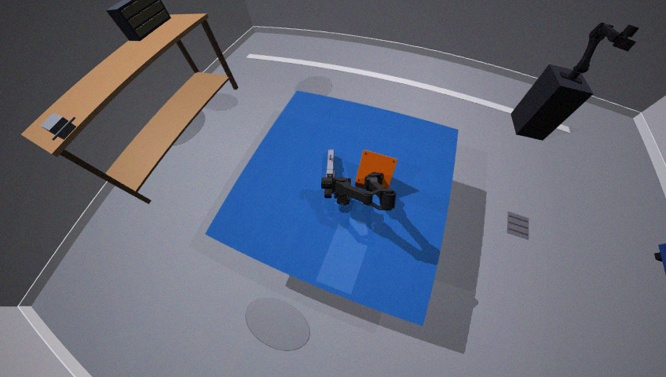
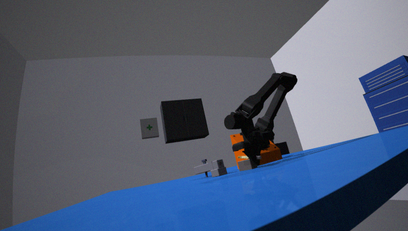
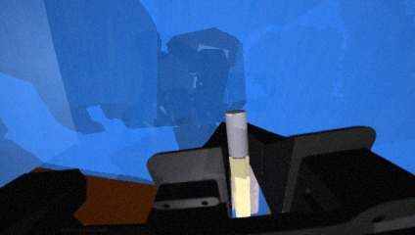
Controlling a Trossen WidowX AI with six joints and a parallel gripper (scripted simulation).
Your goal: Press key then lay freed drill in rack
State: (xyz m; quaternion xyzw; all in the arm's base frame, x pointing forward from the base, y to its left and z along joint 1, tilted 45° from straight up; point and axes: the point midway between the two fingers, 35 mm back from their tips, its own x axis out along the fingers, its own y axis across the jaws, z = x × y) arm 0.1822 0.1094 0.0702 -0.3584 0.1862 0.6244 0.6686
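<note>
Right now the drill is 1 cm ahead of my gripper tip, 4 cm to the right of it and 4 cm above it. The rest, counted from my gripper tip: dark t-shaped piece: 12 cm ahead, 23 cm to the right, 4 cm above; light grey block: 11 cm ahead, 20 cm to the right, 3 cm above; grey notched block: 1 cm ahead, 5 cm to the right, 1 cm above.
</note>
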